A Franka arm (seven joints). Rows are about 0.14 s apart.
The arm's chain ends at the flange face. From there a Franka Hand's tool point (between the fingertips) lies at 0.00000 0.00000 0.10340 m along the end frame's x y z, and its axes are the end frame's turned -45 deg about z.
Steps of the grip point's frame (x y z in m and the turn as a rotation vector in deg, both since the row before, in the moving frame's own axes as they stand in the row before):
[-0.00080 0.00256 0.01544 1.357 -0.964 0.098]
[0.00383 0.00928 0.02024 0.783 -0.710 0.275]
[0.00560 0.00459 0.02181 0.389 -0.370 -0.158]
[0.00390 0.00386 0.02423 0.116 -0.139 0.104]
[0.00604 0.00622 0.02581 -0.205 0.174 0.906]
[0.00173 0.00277 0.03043 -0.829 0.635 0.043]
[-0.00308 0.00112 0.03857 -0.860 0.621 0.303]
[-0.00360 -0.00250 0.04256 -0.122 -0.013 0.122]
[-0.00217 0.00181 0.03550 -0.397 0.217 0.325]
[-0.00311 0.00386 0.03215 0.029 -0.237 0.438]
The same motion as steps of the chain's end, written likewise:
[0.00421 0.00288 0.01548 0.278 -1.641 0.098]
[0.01118 0.00395 0.02026 0.052 -1.056 0.275]
[0.00817 -0.00069 0.02181 0.013 -0.537 -0.158]
[0.00581 -0.00006 0.02423 -0.016 -0.180 0.104]
[0.00819 0.00008 0.02581 -0.022 0.268 0.906]
[0.00131 0.00049 0.03045 -0.137 1.035 0.043]
[-0.00327 0.00266 0.03859 -0.169 1.047 0.303]
[-0.00445 0.00061 0.04256 -0.095 0.077 0.122]
[-0.00104 0.00258 0.03550 -0.127 0.434 0.325]
[0.00087 0.00466 0.03215 -0.147 -0.188 0.438]

